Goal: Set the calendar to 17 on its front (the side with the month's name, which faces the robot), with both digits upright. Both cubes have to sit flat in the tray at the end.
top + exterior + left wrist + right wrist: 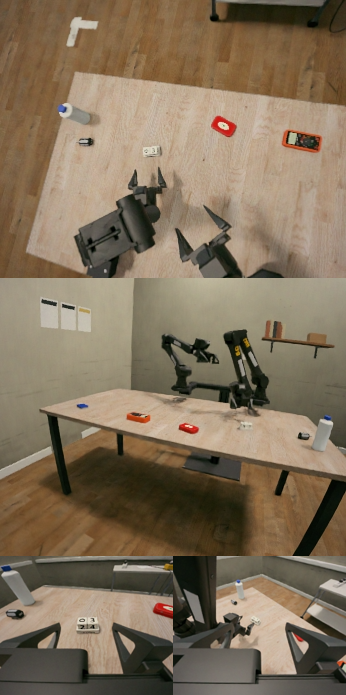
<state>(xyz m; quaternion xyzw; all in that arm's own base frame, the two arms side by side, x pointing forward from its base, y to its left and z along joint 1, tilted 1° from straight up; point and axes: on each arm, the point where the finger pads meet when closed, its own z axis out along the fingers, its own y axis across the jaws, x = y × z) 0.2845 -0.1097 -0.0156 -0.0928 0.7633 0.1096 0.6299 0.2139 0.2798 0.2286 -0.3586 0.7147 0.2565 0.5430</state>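
Now: left hand 9 cm above the white tray, 8 cm short of it and 3 cm to the right of it. Also, from my left hand: blue item 103 cm to the right, 26 cm ahead, 9 cm below; red flat object 24 cm to the right, 24 cm ahead, 8 cm below.
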